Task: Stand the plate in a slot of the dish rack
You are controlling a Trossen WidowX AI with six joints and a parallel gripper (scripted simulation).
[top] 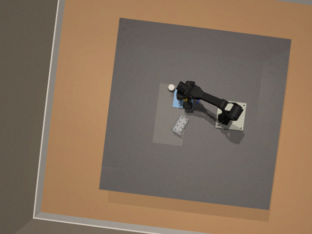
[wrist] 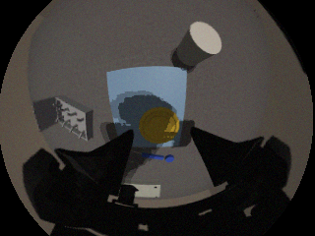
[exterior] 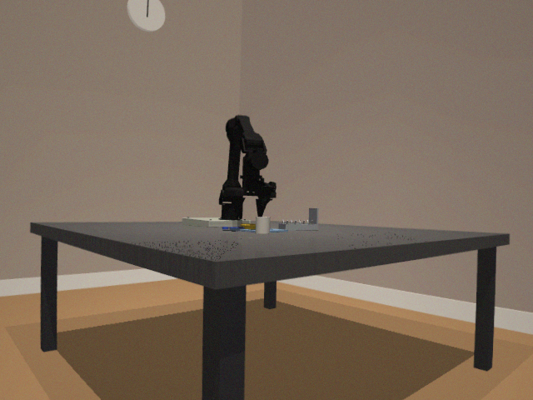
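Now: the yellow plate 2 cm below my gripper tip. From my gripper tip the other things lie so: blue mat (2 cm ahead, 2 cm to the left, 4 cm below); then white cup (11 cm ahead, 7 cm to the right, 1 cm below); then grey dish rack (6 cm ahead, 20 cm to the left, 2 cm below).
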